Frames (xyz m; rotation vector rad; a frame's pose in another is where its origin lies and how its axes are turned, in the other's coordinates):
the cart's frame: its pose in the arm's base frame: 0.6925 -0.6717 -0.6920 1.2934 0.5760 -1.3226
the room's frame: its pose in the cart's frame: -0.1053 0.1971 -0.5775 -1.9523 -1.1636 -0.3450
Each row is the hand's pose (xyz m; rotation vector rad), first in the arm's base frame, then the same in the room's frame.
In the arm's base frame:
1: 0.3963 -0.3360 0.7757 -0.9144 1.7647 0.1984
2: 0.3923 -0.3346 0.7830 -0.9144 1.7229 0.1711
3: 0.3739 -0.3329 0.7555 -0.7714 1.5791 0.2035
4: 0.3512 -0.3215 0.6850 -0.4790 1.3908 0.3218
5: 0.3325 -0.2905 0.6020 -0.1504 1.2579 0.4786
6: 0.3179 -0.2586 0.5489 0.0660 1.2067 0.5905
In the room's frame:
1: -0.3154 -1.5523 -0.2838 -0.6393 0.3016 1.0756
2: -0.3193 -1.5597 -0.2849 -0.6044 0.2792 1.0519
3: -0.3266 -1.5358 -0.3066 -0.4275 0.1852 1.1280
4: -0.3397 -1.4690 -0.3381 -0.1443 0.0604 1.3317
5: -0.3667 -1.3855 -0.3604 0.1184 -0.0156 1.5929
6: -0.3957 -1.3300 -0.3716 0.2630 -0.0303 1.7810

